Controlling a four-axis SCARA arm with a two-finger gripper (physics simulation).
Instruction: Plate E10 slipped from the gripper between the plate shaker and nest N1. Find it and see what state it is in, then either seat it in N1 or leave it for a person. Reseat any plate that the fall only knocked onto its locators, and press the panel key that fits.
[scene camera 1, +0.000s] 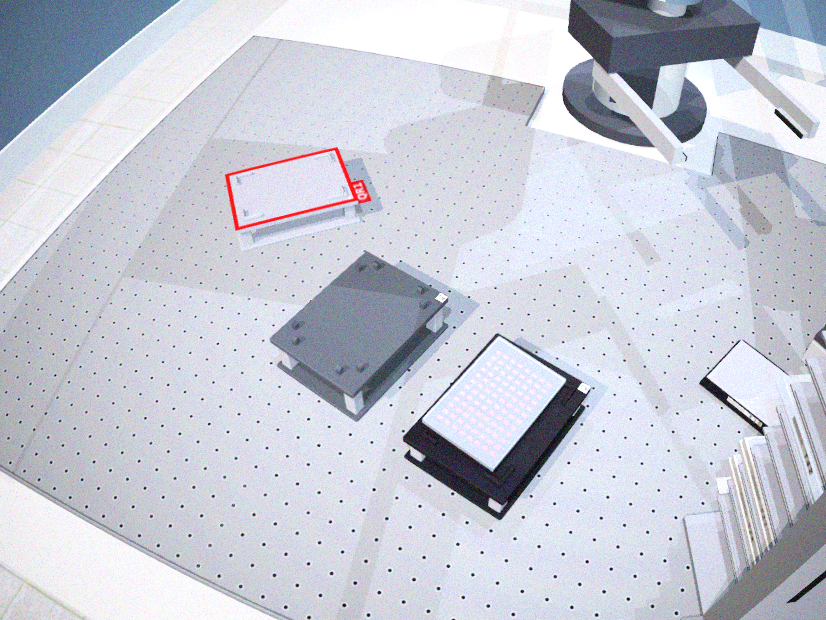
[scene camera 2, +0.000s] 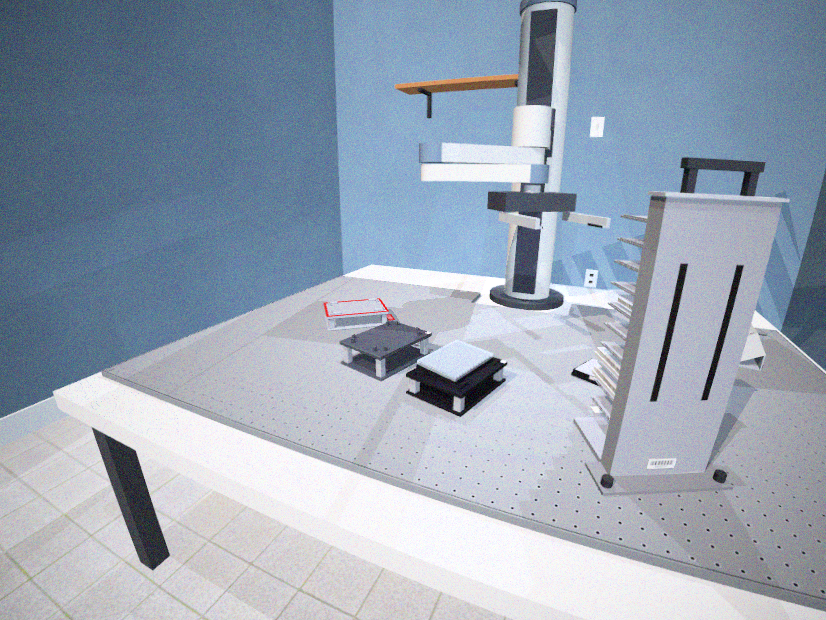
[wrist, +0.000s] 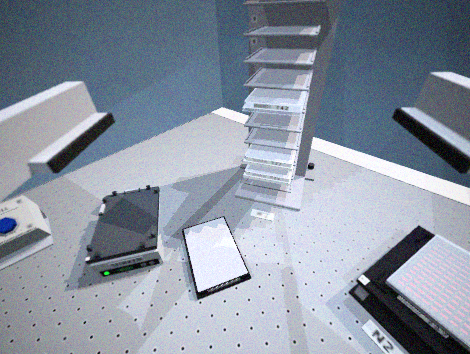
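Where they show: gripper, fingertip midpoint: (scene camera 1: 750, 142) (scene camera 2: 574, 223) (wrist: 248, 98); arm's base, link origin: (scene camera 2: 525, 298).
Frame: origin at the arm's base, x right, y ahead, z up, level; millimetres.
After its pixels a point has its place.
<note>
A flat plate (scene camera 1: 745, 375) {x -231, y 530, z 27 mm} (scene camera 2: 587, 368) {x -210, y 536, z 27 mm} (wrist: 215, 255) {x -244, y 535, z 27 mm} with black sides and a white top lies on the deck between the shaker (wrist: 127, 225) {x -373, y 461, z 68 mm} and black nest N2 (wrist: 370, 300) {x -34, y 635, z 18 mm} (scene camera 1: 533, 460) {x -30, y 732, z 56 mm} (scene camera 2: 430, 395) {x 52, y 749, z 18 mm}. Its side label is unreadable. On N2 a pale plate with pink wells (scene camera 1: 495, 400) {x 25, y 692, z 75 mm} (scene camera 2: 455, 360) {x 22, y 704, z 74 mm} (wrist: 440, 285) {x 16, y 672, z 75 mm} lies off-centre, close to the locators; whether it rides on them is unclear. A dark grey nest (scene camera 1: 360, 327) {x 192, y 651, z 66 mm} (scene camera 2: 385, 339) {x 194, y 653, z 66 mm} beside N2 holds no plate; its label is unreadable. My gripper (scene camera 1: 745, 143) {x -147, y 503, z 313 mm} (scene camera 2: 570, 223) {x -147, y 503, z 313 mm} (wrist: 248, 98) {x -147, y 503, z 313 mm} is open and empty, high above the deck.
A tall rack (scene camera 2: 697, 333) {x -315, y 820, z 226 mm} (wrist: 317, 90) {x -246, y 817, z 220 mm} with plates on several shelves stands beyond the loose plate. A red-edged stand marked QR1 (scene camera 1: 231, 200) (scene camera 2: 324, 312) is beyond the grey nest. A panel with a blue key (wrist: 7, 225) {x -513, y 326, z 80 mm} is left of the shaker.
</note>
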